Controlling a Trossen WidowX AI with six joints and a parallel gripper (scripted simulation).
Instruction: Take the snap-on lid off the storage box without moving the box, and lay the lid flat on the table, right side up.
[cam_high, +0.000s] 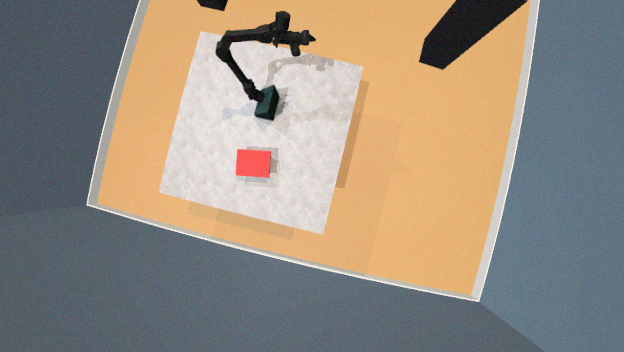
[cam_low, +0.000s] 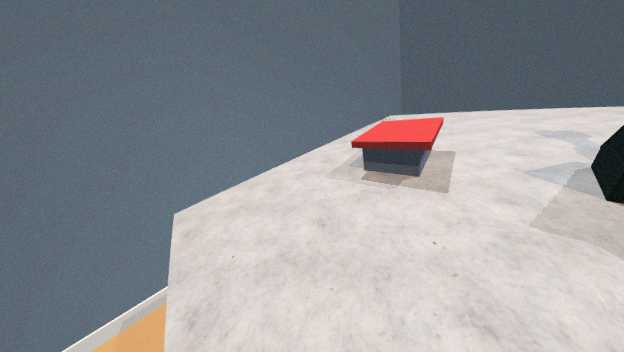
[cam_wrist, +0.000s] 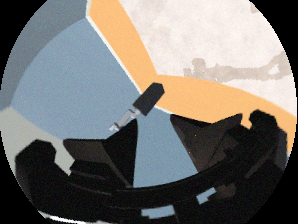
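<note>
Right now my gripper tip is 740 mm short of the red lid, 270 mm above it and 220 mm to the left of it. Round my gripper tip: storage box: 740 mm ahead, 310 mm below, 220 mm to the right.
</note>
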